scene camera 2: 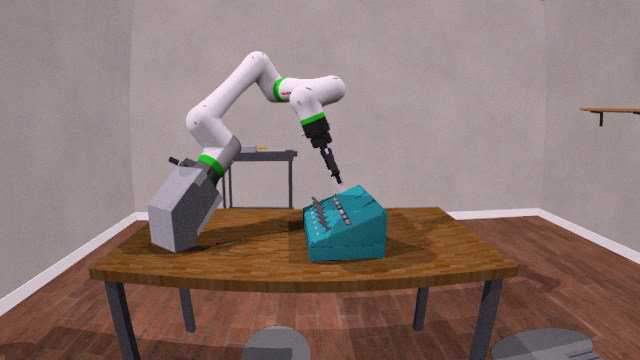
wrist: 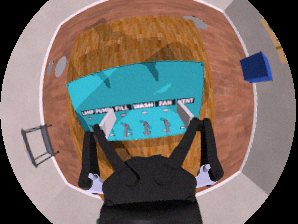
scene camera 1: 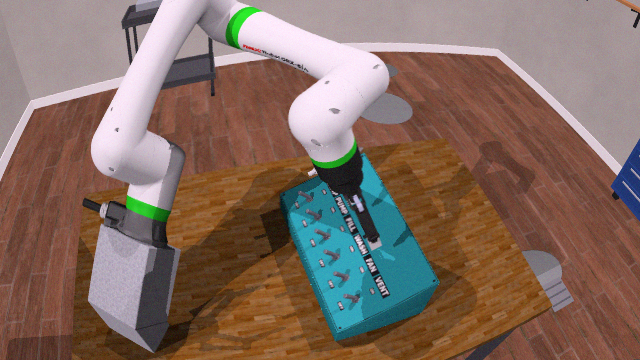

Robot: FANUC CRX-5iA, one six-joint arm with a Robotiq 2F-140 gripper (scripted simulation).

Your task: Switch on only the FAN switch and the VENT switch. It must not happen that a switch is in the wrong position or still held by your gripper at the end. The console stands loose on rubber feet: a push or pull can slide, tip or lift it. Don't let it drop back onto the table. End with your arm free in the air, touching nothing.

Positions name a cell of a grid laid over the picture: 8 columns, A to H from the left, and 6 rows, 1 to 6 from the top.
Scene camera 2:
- teal console: E4
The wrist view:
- my gripper: D3
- teal console: D3
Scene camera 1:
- my gripper: E4
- teal console: E5
